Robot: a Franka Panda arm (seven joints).
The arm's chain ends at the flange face. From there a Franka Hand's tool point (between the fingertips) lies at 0.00 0.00 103.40 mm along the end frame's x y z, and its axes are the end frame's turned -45 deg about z.
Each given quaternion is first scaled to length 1.
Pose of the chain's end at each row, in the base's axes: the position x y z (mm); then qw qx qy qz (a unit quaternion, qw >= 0):
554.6, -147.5, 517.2, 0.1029, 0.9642, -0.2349, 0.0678
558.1, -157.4, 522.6, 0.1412, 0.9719, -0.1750, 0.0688
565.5, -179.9, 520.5, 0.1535, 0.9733, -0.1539, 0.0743
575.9, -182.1, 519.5, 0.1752, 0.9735, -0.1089, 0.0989
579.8, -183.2, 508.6, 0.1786, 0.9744, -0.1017, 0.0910
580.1, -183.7, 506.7, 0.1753, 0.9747, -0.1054, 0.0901
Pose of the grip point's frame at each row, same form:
563.1, -171.3, 416.9, 0.1210, 0.9807, 0.1520, 0.0233
566.8, -188.3, 424.3, 0.1568, 0.9649, 0.2103, 0.0095
575.6, -213.2, 423.1, 0.1702, 0.9581, 0.2303, 0.0099
591.9, -219.6, 424.5, 0.1997, 0.9411, 0.2719, 0.0243
594.4, -221.1, 413.5, 0.1998, 0.9392, 0.2789, 0.0157
594.4, -221.0, 411.3, 0.1964, 0.9408, 0.2756, 0.0162

